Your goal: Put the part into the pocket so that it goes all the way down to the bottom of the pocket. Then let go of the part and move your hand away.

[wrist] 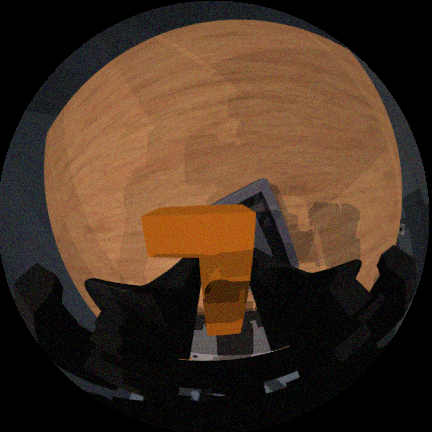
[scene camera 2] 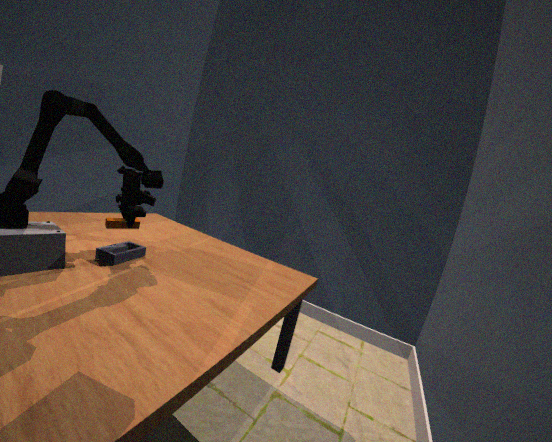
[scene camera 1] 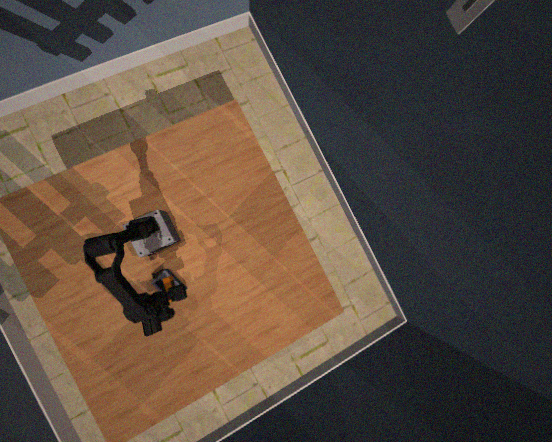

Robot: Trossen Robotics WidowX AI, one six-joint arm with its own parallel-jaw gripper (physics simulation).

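Frame: origin at the arm's base, x up, y right, z ahead, level; millimetres.
Where they show: gripper, between the fingertips: (wrist: 221,249) (scene camera 2: 128,226) (scene camera 1: 173,292); arm's base, origin of its link: (scene camera 2: 10,225) (scene camera 1: 149,225).
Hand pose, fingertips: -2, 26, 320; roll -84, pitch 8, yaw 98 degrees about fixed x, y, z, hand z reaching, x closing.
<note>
Each offset is from my fingertips to the top centre of the thing, as dx, dy, dz. Level surfaces: height alone.
An orange L-shaped part @(+33, -16, -19) (scene camera 1: 166,283) (scene camera 2: 114,223) (wrist: 200,232) is held by my gripper (scene camera 1: 170,295) (scene camera 2: 131,224) (wrist: 221,249), which is shut on one leg of it; the other leg reaches to the left in the wrist view. The blue-grey block with the rectangular pocket @(-66, +38, -31) (scene camera 2: 120,257) (wrist: 281,226) stands on the table. The part is raised above the table and outside the pocket. In the wrist view the part and the fingers cover much of the block; one corner and two rim sides show. In scene camera 1 the part and gripper overlap the block.
The arm's grey base box (scene camera 1: 148,246) (scene camera 2: 32,252) stands near the pocket block. The wooden table @(dx -103) (scene camera 1: 260,240) (scene camera 2: 210,295) (wrist: 125,125) carries both, and its edge and corner show in scene camera 2. Arm shadows fall across the wood.
</note>
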